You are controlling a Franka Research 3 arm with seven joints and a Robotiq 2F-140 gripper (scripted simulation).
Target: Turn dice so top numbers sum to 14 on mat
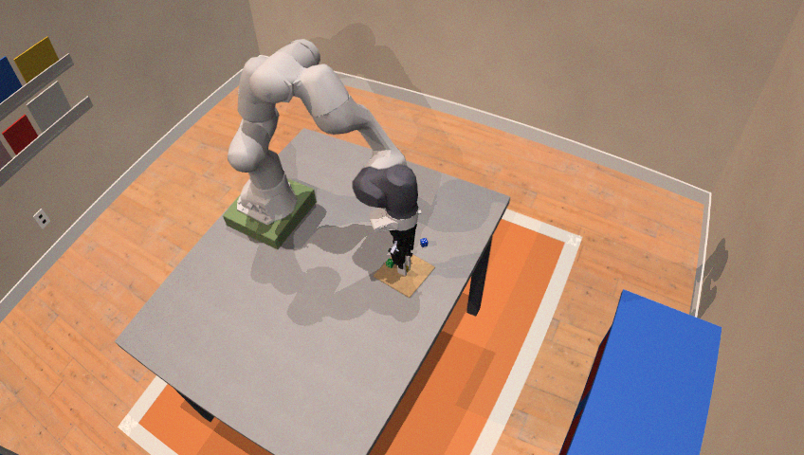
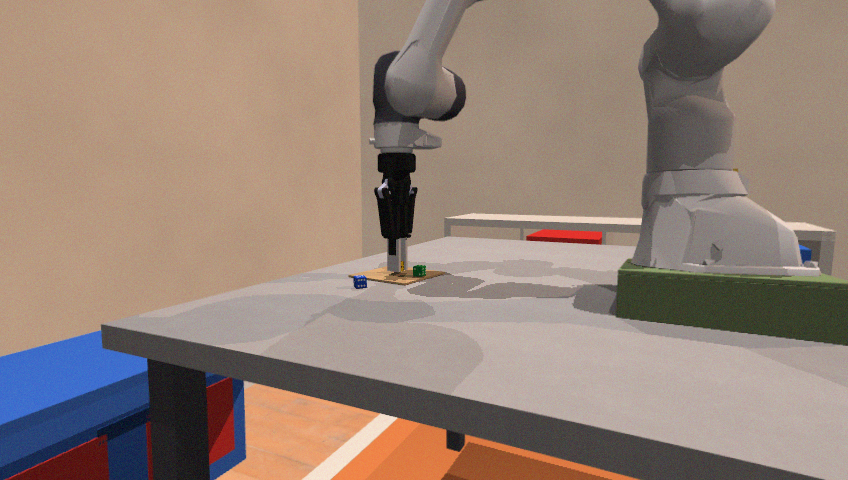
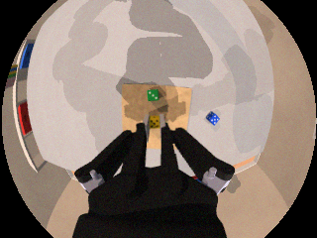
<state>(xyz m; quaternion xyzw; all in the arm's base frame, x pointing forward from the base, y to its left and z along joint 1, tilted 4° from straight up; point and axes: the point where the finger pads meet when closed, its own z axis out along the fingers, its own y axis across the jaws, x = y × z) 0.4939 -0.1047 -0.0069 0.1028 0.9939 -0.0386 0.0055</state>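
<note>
Now: the yellow die 20 mm below my hand. Round my hand: tan mat 40 mm below; blue die 30 mm ahead, 120 mm to the left, 30 mm below; green die 50 mm behind, 10 mm to the left, 30 mm below.
</note>
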